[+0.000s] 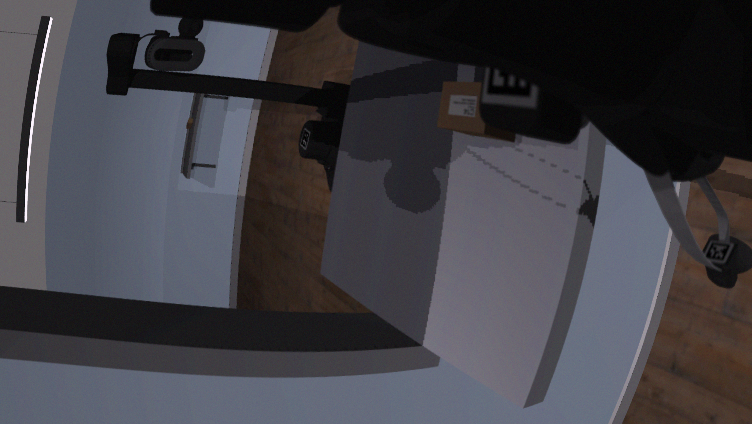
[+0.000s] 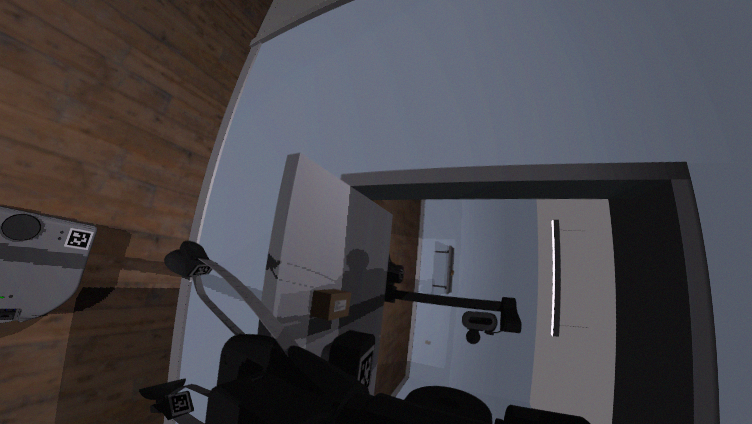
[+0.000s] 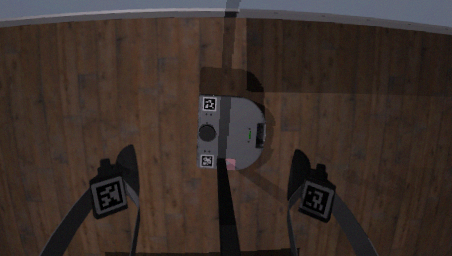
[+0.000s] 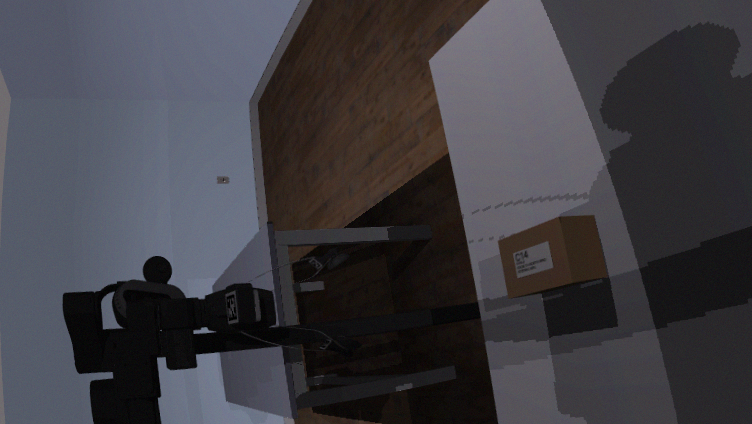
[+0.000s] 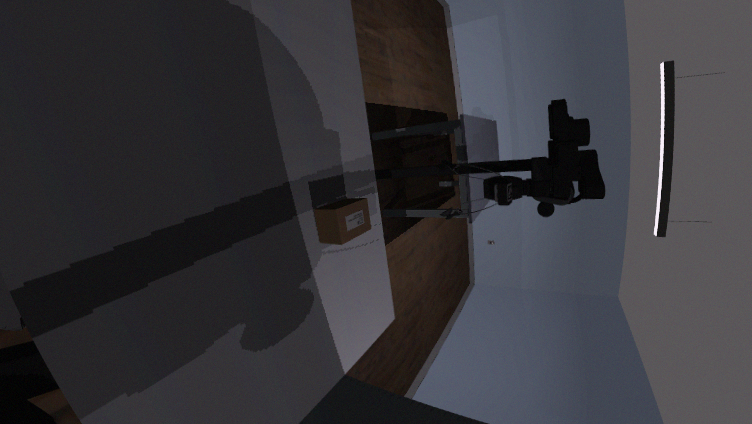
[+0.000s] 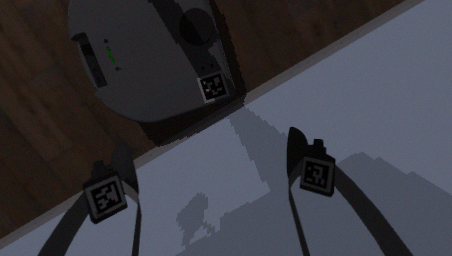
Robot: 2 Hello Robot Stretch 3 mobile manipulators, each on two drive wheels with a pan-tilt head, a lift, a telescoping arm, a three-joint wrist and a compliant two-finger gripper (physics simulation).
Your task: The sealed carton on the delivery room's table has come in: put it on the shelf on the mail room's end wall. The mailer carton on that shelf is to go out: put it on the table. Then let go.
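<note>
A brown carton [image 1: 458, 105] [image 2: 331, 305] [image 4: 542, 258] [image 5: 342, 221] with a white label reading C14 stands on the pale counter [image 1: 500, 263] [image 4: 500, 105] in the wall opening. The r1 gripper [image 2: 176, 326] [image 3: 214, 167] [image 4: 342, 301] is open and empty, beyond the counter from r2, apart from the carton. The r2 gripper [image 6: 210, 155] is open and empty above r2's base edge and near a wall. The wall shelf [image 1: 185, 158] [image 2: 449, 255] shows behind r2, with a small brown thing [image 1: 189, 123] on it, too small to identify. The table [image 4: 252, 347] [image 5: 481, 142] stands behind r1.
The dark frame [image 1: 210, 331] [image 2: 652, 316] of the opening surrounds the counter. The r2 mast [image 1: 226, 84] [image 2: 447, 299] rises beyond it. The r1 base [image 3: 240, 115] and the r2 base [image 6: 150, 75] stand on wood floors near walls. Shadows cross the counter.
</note>
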